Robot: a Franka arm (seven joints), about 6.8 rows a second.
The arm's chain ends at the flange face. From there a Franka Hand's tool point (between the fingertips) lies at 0.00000 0.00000 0.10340 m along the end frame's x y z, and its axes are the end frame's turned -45 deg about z.
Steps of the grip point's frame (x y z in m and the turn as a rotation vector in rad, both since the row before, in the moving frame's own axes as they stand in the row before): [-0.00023 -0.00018 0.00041 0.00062 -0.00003 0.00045]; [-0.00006 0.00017 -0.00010 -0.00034 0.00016 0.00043]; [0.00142 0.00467 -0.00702 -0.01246 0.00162 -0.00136]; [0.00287 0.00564 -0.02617 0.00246 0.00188 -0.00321]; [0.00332 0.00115 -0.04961 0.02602 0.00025 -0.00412]
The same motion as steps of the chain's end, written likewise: [-0.00024 0.00008 0.00041 0.00042 -0.00046 0.00045]; [0.00004 0.00015 -0.00010 -0.00013 0.00035 0.00043]; [0.00328 0.00151 -0.00701 -0.00767 0.00996 -0.00136]; [0.00606 0.00228 -0.02617 0.00307 -0.00041 -0.00321]; [0.00505 0.00038 -0.04957 0.01858 -0.01822 -0.00412]
